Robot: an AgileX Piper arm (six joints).
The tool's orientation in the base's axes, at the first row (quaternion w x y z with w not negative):
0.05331 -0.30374 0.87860 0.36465
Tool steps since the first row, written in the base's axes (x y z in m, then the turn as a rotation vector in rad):
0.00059 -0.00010 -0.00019 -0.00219 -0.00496 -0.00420
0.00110 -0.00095 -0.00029 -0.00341 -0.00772 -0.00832
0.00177 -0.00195 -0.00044 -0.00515 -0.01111 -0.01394
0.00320 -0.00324 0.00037 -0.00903 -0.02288 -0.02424
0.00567 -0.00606 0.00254 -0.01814 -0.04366 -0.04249
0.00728 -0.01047 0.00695 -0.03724 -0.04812 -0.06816
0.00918 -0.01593 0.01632 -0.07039 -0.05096 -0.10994
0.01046 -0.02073 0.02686 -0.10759 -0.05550 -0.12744
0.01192 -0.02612 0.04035 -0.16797 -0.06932 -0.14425
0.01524 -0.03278 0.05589 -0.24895 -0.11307 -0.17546
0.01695 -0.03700 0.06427 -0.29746 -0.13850 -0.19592
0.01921 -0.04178 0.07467 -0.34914 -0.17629 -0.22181
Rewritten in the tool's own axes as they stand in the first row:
-0.00037 -0.00051 0.00000 0.00555 -0.00403 0.00000
-0.00033 -0.00133 -0.00057 0.00920 -0.00735 0.00130
-0.00033 -0.00235 -0.00122 0.01406 -0.01164 0.00333
-0.00110 -0.00339 -0.00286 0.02627 -0.02215 0.00341
-0.00239 -0.00503 -0.00665 0.04969 -0.03946 0.00388
-0.00290 -0.00569 -0.01304 0.07545 -0.04659 0.02202
-0.00469 -0.00408 -0.02378 0.11687 -0.05458 0.05477
-0.00668 -0.00104 -0.03486 0.15476 -0.04642 0.06922
-0.00945 0.00337 -0.04850 0.21579 -0.02967 0.07988
-0.01374 0.00726 -0.06472 0.31286 -0.02633 0.08351
-0.01567 0.00906 -0.07389 0.37117 -0.02498 0.08750
-0.01842 0.01147 -0.08497 0.43988 -0.03190 0.08753

